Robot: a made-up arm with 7 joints.
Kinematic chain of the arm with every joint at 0, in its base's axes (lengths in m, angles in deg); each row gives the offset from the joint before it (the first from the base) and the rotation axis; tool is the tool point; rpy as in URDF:
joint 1: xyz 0 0 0 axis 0.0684 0.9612 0.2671
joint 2: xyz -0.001 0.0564 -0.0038 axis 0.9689 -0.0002 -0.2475
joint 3: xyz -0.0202 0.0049 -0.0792 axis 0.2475 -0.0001 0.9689
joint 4: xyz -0.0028 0 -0.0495 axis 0.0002 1 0
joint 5: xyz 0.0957 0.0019 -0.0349 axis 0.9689 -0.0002 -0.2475
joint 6: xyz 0.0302 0 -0.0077 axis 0.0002 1 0
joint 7: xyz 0.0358 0 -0.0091 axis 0.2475 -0.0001 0.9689
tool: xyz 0 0 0 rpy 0 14.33 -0.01
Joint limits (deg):
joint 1: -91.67..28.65
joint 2: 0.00..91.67
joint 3: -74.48..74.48
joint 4: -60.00..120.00
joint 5: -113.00..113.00
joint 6: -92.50..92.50
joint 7: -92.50..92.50
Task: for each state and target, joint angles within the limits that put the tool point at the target. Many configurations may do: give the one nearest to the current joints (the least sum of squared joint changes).
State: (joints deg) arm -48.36 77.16 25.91 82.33 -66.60 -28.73 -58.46
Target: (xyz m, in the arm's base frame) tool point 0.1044 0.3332 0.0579
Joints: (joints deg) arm -57.73 87.07 25.10 75.93 -66.69 -19.79 -58.46
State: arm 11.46 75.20 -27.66 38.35 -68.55 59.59 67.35
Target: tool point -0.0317 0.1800 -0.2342
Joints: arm 12.24 49.59 -35.45 34.37 -69.75 57.27 67.35
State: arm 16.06 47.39 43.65 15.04 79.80 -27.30 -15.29
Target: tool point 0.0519 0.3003 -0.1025
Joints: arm 13.25 50.72 46.07 31.10 81.35 -22.98 -15.29
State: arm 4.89 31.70 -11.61 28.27 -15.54 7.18 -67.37
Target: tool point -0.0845 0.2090 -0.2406
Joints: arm 20.29 34.27 -11.00 57.76 -15.06 11.08 -67.37
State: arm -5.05 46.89 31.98 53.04 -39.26 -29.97 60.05
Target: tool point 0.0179 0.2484 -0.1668
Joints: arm 18.37 31.00 28.85 30.44 -36.27 -44.40 60.05
